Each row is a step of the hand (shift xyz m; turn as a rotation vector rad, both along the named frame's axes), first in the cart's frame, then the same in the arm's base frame.
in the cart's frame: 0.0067 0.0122 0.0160 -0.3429 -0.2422 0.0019
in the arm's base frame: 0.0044 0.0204 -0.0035 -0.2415 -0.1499 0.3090
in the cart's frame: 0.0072 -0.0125 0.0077 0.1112 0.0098 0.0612
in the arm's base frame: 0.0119 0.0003 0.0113 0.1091 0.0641 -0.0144
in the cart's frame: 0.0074 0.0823 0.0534 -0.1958 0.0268 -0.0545
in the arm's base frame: -0.0128 0.0894 -0.0390 -0.1993 -0.0444 0.0187
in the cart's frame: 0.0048 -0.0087 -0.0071 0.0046 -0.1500 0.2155
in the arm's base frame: 0.0064 -0.0103 0.0014 0.0822 0.1020 0.2276
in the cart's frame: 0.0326 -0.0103 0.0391 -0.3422 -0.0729 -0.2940
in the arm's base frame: 0.0391 0.0296 0.0171 -0.3359 -0.3091 0.0226
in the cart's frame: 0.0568 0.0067 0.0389 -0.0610 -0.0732 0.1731
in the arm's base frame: 0.0562 0.0401 -0.0047 -0.0099 0.1030 0.1684
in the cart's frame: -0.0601 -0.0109 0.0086 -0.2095 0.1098 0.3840
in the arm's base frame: -0.0515 -0.0025 0.0338 -0.1803 0.3688 0.1868
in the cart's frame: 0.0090 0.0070 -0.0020 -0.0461 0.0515 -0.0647
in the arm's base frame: 0.0059 0.0026 -0.0096 -0.0686 -0.0301 -0.0579
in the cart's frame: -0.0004 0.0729 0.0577 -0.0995 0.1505 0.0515
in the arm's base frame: -0.0164 0.0875 -0.0267 -0.1353 0.1172 -0.0561
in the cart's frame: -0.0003 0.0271 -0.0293 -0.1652 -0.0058 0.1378
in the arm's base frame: -0.0131 -0.0103 -0.0363 -0.1342 0.1024 0.1336
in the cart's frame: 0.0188 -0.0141 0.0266 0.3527 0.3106 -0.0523
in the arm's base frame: 0.0258 0.0161 0.0183 0.2215 0.1445 -0.3920
